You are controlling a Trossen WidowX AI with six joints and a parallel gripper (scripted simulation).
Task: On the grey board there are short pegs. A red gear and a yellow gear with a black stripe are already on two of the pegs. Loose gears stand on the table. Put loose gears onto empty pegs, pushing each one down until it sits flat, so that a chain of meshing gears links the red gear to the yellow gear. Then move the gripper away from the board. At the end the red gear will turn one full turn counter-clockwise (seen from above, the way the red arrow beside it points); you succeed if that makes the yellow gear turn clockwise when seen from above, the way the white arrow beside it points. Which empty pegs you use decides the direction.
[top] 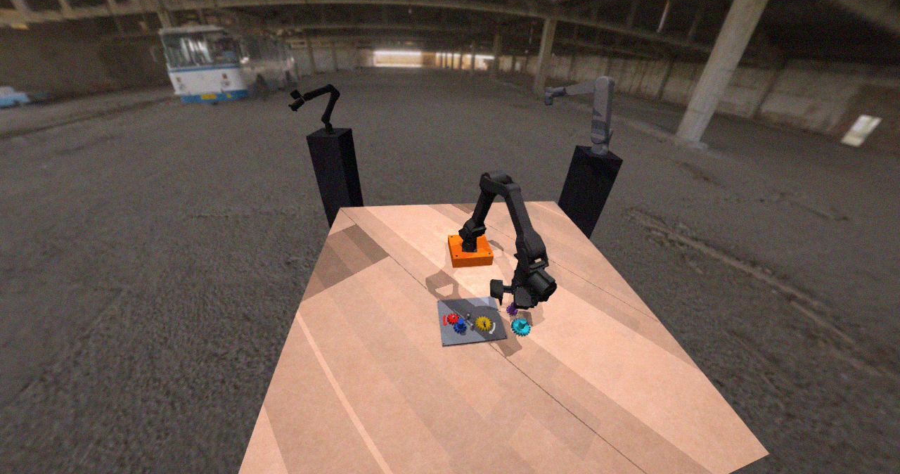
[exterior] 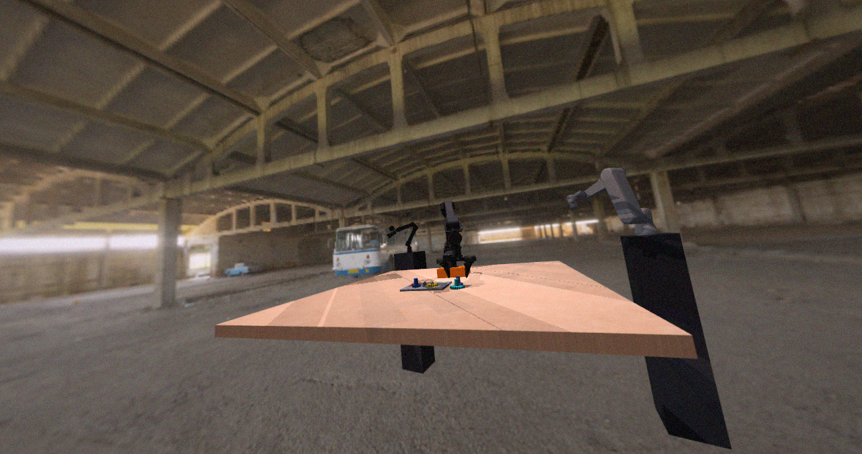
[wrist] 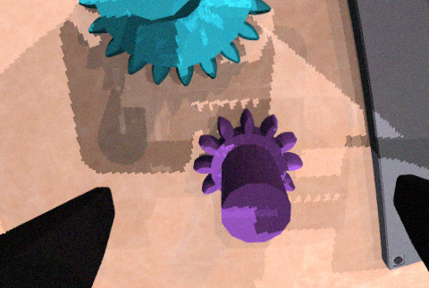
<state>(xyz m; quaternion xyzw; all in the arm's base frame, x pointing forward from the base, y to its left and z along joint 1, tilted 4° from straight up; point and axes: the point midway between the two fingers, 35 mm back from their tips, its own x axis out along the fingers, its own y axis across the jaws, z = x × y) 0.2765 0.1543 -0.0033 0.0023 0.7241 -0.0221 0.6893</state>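
The blue gear is 8 cm ahead of my gripper tip, 18 cm to the right of it and 1 cm below it. Round my gripper tip: purple gear (2 cm below); then white arrow (8 cm ahead, 8 cm to the right, 2 cm below); then teal gear (6 cm ahead, 2 cm to the left, 2 cm below).
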